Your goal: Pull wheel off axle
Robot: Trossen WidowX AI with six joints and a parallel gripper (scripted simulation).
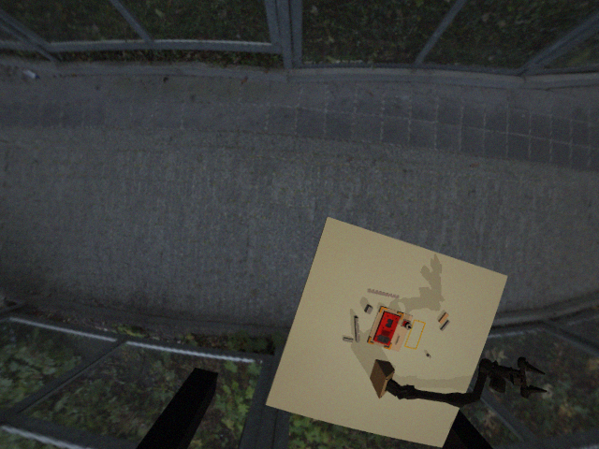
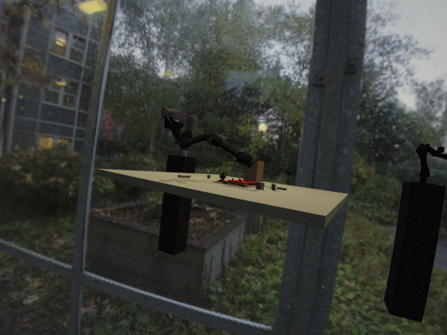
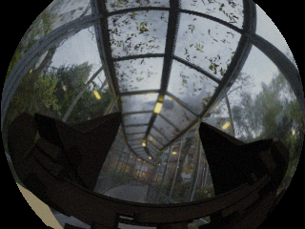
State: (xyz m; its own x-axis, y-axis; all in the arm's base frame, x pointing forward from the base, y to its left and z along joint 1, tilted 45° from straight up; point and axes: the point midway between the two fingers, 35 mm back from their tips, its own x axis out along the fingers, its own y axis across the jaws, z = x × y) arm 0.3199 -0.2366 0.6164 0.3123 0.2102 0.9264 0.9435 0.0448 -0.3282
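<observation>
Right now my gripper tip is 30 mm short of the dark wheel, 540 mm to the right of it and 390 mm above it.
</observation>
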